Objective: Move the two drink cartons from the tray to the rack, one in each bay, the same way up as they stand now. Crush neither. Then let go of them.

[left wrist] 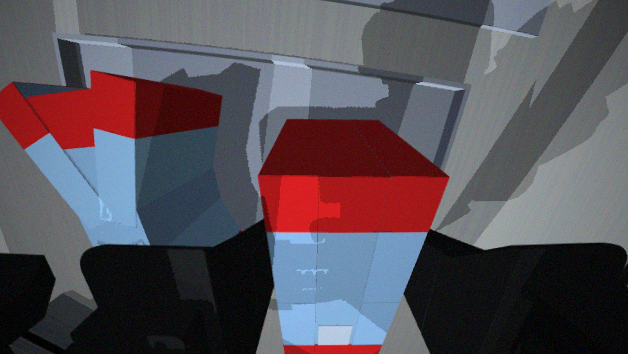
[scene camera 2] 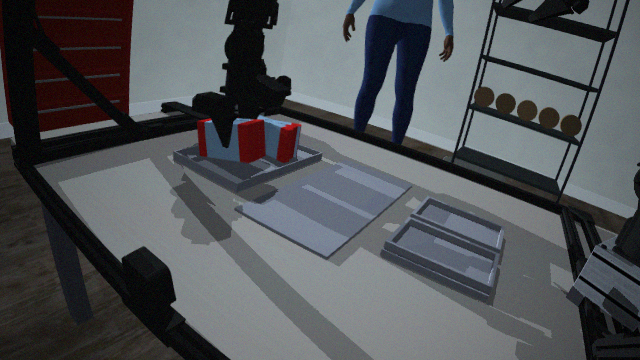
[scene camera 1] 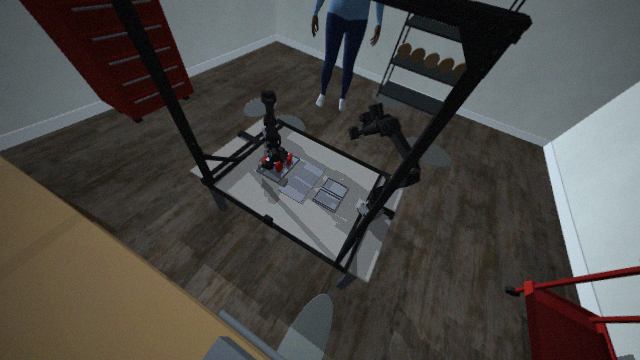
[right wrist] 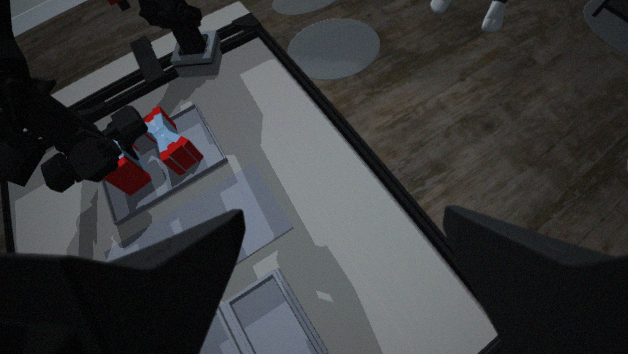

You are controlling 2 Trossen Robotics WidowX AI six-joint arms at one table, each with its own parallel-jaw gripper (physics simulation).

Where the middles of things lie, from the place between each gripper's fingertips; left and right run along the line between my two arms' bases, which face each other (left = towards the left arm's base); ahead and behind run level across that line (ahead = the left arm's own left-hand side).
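Labels:
The grey tray [left wrist: 259, 91] is 370 mm below my right hand, 350 mm to the left of it and 260 mm behind it. As for the flat grey mat [scene camera 2: 321, 212], my right hand is 380 mm above it, 150 mm to the right of it and 220 mm beyond it. Going by their middles, the mat is the nearest to my right hand of the things named here.
Counted from my left hand, the grey tray is 10 mm to the left, 50 mm ahead and 40 mm below. With respect to the flat grey mat, my left gripper is 40 mm higher than it, 90 mm short of it and 190 mm to the left of it. Of the things named here, going by their middles, the tray is the nearest to my left gripper.

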